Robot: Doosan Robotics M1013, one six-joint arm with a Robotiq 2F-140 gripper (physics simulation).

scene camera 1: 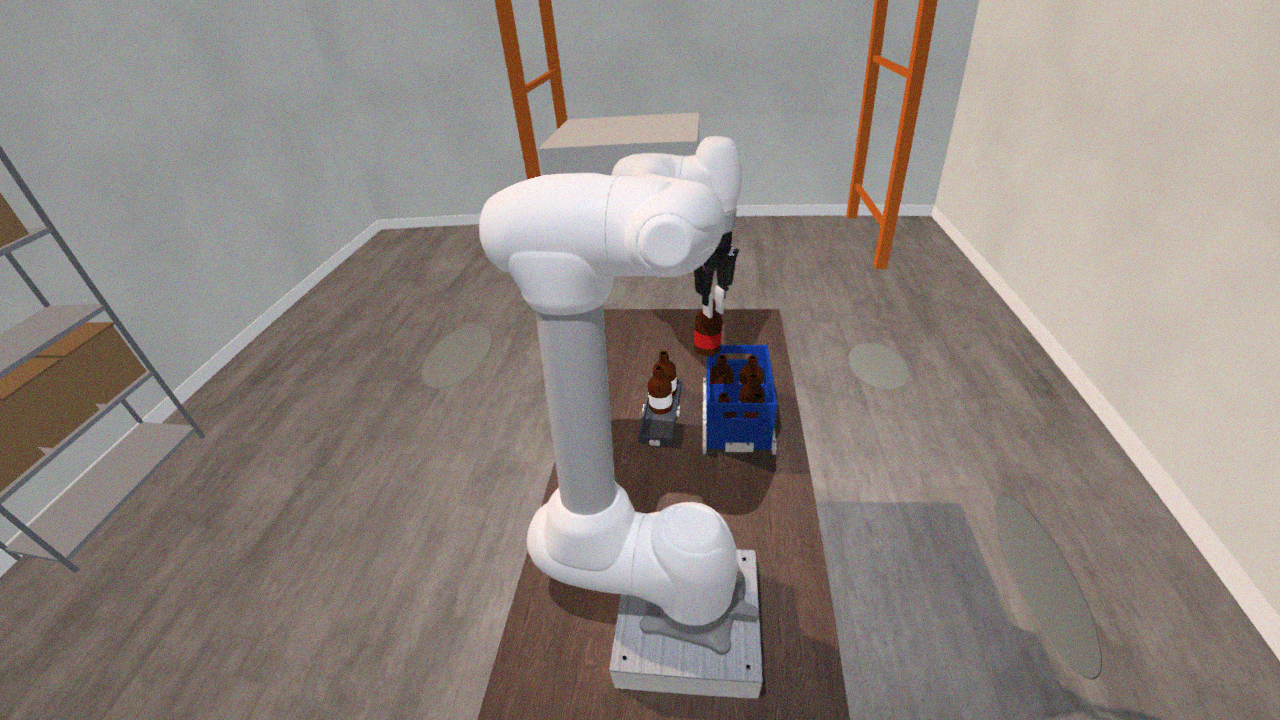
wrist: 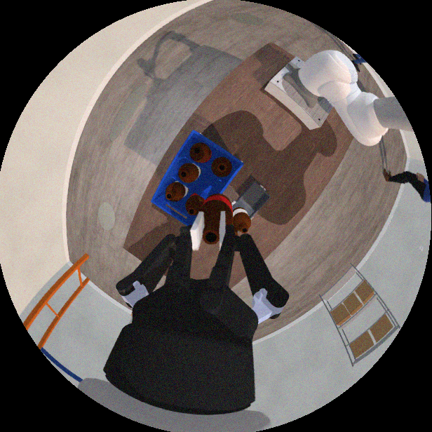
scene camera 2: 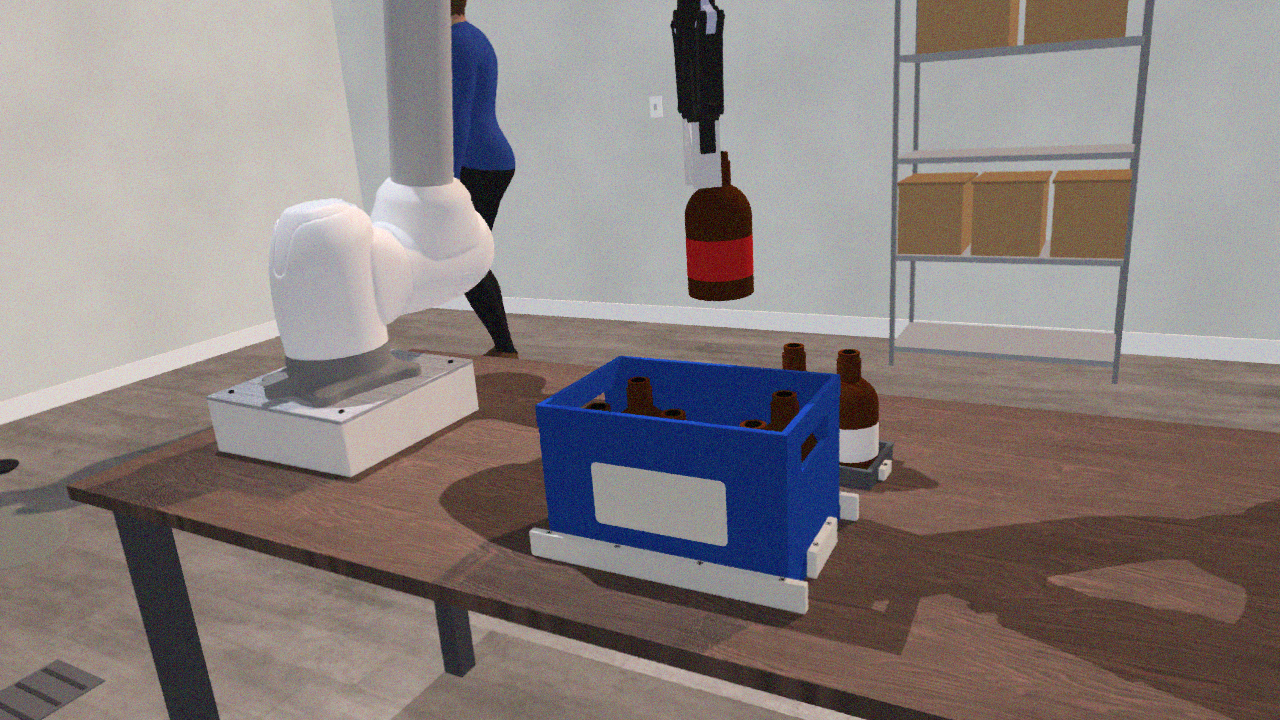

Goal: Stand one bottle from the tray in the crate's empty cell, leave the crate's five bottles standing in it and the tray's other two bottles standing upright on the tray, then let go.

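Seen in the pictures: gripper, fingertip midpoint: [scene camera 1: 713, 313] [scene camera 2: 703, 185]; arm's base, link origin: [scene camera 1: 693, 603] [scene camera 2: 343, 379].
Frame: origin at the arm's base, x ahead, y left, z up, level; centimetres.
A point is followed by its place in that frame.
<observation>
My gripper [scene camera 1: 713, 304] @(z 29.3, x 63.9, y 10.1 cm) [scene camera 2: 704, 168] @(z 29.3, x 63.9, y 10.1 cm) [wrist: 212, 219] is shut on the neck of a brown bottle with a red label [scene camera 1: 708, 333] @(z 24.6, x 61.2, y 10.8 cm) [scene camera 2: 718, 259] @(z 21.7, x 66.7, y 8.6 cm) [wrist: 216, 212]. The bottle hangs upright, its base higher than the rim of the blue crate [scene camera 1: 739, 431] @(z -1.6, x 53.1, y -0.1 cm) [scene camera 2: 572, 474] @(z 1.3, x 58.8, y -8.4 cm) [wrist: 218, 147]. Five brown bottles stand in the crate; the empty cell is the middle one on the tray side, partly hidden by the held bottle in the wrist view. Two white-labelled bottles stand upright on the dark tray [scene camera 1: 659, 432] @(z -8.3, x 53.8, y 23.8 cm) [scene camera 2: 863, 476] @(z -7.1, x 76.6, y 23.1 cm) [wrist: 254, 194]; the nearer one [scene camera 1: 660, 394] @(z -0.2, x 61.7, y 25.5 cm) shows clearly in scene camera 1.
White strips [scene camera 2: 666, 568] @(z -6.9, x 69.9, y -7.2 cm) edge the crate's base on the wooden table [scene camera 1: 662, 488] @(z -8.8, x 34.0, y 17.1 cm) [scene camera 2: 402, 501] @(z -8.8, x 29.1, y -10.8 cm). The arm's white base block [scene camera 1: 689, 673] @(z 0.3, x -14.2, y -2.8 cm) [scene camera 2: 286, 438] @(z -4.6, x 4.4, y -12.7 cm) stands at one end. A shelf rack, orange posts and a person in blue are away from the table.
</observation>
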